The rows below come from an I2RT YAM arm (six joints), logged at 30 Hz.
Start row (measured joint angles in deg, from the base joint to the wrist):
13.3, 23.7, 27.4, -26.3, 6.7, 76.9
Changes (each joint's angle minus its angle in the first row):
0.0, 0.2, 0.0, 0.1, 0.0, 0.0
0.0, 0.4, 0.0, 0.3, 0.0, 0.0
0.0, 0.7, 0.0, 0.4, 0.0, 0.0
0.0, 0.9, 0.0, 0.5, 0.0, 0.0
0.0, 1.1, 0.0, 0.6, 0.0, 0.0
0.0, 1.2, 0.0, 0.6, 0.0, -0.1
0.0, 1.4, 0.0, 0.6, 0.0, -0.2
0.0, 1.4, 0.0, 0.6, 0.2, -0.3
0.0, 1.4, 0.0, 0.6, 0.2, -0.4
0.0, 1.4, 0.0, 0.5, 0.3, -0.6
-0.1, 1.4, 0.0, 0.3, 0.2, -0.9
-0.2, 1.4, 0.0, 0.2, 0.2, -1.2
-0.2, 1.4, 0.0, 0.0, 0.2, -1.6
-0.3, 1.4, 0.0, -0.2, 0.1, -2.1
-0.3, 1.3, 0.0, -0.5, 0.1, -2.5
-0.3, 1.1, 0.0, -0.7, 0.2, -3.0
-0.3, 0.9, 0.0, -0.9, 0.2, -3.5
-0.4, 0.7, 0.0, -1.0, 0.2, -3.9
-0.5, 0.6, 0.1, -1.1, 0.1, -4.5
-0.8, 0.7, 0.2, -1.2, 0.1, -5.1
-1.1, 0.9, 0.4, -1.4, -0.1, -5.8
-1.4, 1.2, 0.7, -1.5, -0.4, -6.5
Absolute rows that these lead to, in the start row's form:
13.3, 23.9, 27.4, -26.2, 6.7, 76.9
13.3, 24.1, 27.4, -26.0, 6.7, 76.9
13.3, 24.4, 27.4, -25.9, 6.7, 76.9
13.3, 24.6, 27.4, -25.8, 6.7, 76.9
13.3, 24.8, 27.4, -25.7, 6.7, 76.9
13.3, 24.9, 27.4, -25.7, 6.7, 76.8
13.3, 25.1, 27.4, -25.7, 6.7, 76.7
13.3, 25.1, 27.4, -25.7, 6.9, 76.6
13.3, 25.1, 27.4, -25.7, 6.9, 76.5
13.3, 25.1, 27.4, -25.8, 7.0, 76.3
13.2, 25.1, 27.4, -26.0, 6.9, 76.0
13.1, 25.1, 27.4, -26.1, 6.9, 75.7
13.1, 25.1, 27.4, -26.3, 6.9, 75.3
13.0, 25.1, 27.4, -26.5, 6.8, 74.8
13.0, 25.0, 27.4, -26.8, 6.8, 74.4
13.0, 24.8, 27.4, -27.0, 6.9, 73.9
13.0, 24.6, 27.4, -27.2, 6.9, 73.4
12.9, 24.4, 27.4, -27.3, 6.9, 73.0
12.8, 24.3, 27.5, -27.4, 6.8, 72.4
12.5, 24.4, 27.6, -27.5, 6.8, 71.8
12.2, 24.6, 27.8, -27.7, 6.6, 71.1
11.9, 24.9, 28.1, -27.8, 6.3, 70.4

